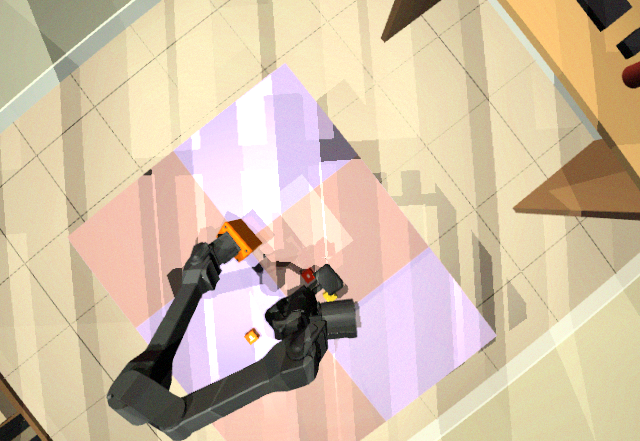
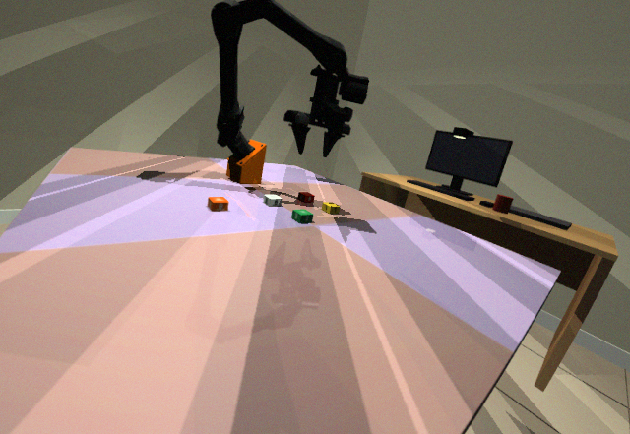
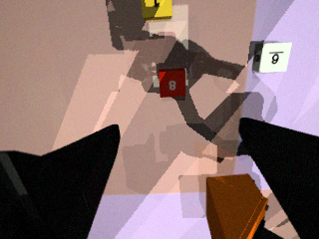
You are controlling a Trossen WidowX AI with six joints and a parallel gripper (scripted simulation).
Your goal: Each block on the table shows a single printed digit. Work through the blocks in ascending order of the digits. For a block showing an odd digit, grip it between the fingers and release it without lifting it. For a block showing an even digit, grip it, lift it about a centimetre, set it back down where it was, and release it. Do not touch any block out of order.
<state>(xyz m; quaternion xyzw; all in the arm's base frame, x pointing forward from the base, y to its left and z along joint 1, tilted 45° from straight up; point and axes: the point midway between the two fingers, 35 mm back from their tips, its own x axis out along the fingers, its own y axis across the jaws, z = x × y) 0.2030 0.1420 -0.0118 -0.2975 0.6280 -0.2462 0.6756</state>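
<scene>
The yellow block lies 100 mm ahead of my gripper tip, 20 mm to the left of it and 110 mm below it. Round my gripper tip: green block (140 mm ahead, 100 mm to the right, 110 mm below); then red block (10 mm ahead, 110 mm below); then white block (40 mm ahead, 120 mm to the right, 110 mm below).
</scene>
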